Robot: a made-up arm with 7 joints.
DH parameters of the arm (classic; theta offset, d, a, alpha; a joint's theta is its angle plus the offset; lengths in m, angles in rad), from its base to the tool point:
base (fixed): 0.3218 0 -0.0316 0
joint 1: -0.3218 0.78 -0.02 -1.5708
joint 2: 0 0.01 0.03 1.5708
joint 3: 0 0.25 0.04 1.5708
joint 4: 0 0.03 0.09 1.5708
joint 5: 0 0.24 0 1.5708
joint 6: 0 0 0.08 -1.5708
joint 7: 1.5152 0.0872 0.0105 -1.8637
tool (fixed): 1.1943 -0.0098 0 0
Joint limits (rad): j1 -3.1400..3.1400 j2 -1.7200..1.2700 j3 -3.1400..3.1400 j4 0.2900..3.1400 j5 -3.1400..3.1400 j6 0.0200..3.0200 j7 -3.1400..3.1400
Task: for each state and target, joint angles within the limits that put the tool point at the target. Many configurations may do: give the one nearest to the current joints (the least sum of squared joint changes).
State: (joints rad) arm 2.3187 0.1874 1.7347 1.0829 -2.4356 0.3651 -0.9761
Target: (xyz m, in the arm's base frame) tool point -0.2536 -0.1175 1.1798
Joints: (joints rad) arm 1.9854 0.7602 2.3843 1.6082 -2.2752 0.1230 -0.9491
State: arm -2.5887 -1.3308 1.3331 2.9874 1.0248 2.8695 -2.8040
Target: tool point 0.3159 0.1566 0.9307
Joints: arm -2.2186 -1.1914 1.4646 2.1141 0.5703 3.0200 -2.7706
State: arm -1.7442 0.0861 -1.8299 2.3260 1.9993 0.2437 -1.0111
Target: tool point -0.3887 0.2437 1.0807
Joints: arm -1.4429 -0.3587 -1.8264 1.7790 2.0745 0.2253 -0.9935
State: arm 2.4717 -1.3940 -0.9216 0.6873 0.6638 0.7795 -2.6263
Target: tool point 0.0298 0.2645 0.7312
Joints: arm 2.9526 -1.4349 -1.7312 0.4683 0.7199 0.5839 -2.5921
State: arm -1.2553 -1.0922 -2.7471 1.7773 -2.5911 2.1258 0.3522
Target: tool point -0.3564 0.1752 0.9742
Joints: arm -0.9203 -0.3151 -2.3499 0.9253 -2.5009 2.7172 0.4424
